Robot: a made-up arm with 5 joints.
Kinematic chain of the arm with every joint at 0, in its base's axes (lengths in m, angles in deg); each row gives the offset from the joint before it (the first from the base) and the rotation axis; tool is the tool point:
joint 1: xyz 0 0 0.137 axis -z
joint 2: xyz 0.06 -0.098 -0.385 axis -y
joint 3: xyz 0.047 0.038 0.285 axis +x
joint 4: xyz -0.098 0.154 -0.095 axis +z
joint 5: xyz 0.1 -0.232 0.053 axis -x
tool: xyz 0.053 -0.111 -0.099
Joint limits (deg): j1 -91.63..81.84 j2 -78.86..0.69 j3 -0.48..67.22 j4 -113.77..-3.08 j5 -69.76..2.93
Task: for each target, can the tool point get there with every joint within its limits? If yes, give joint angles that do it. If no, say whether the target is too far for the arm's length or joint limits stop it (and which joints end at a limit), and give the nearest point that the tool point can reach.
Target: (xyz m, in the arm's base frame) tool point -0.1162 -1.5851 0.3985
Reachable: no: too far | nearest point -0.1136 -0.3789 0.1216 | short by 1.238 m
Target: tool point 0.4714 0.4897 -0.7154
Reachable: no: joint limits stop it (at a limit: joint 1, joint 2, joint 3, joint 4, joint 5) | nearest point 0.2563 0.2321 -0.3002 | short by 0.534 m
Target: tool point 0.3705 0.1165 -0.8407
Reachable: no: joint limits stop it (at a limit: joint 2, joint 3, joint 4) | nearest point 0.2902 0.0913 -0.3075 | short by 0.540 m
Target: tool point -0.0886 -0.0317 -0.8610
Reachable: no: joint limits stop it (at a limit: joint 1, joint 2, joint 4, joint 5) | nearest point -0.0600 -0.1279 -0.3212 | short by 0.549 m
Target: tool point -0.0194 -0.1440 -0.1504
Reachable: yes | joints -64.84 -8.25 35.83 -60.20 -32.89
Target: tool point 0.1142 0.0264 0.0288
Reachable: yes | joints 9.62 -72.62 35.98 -87.78 -58.77
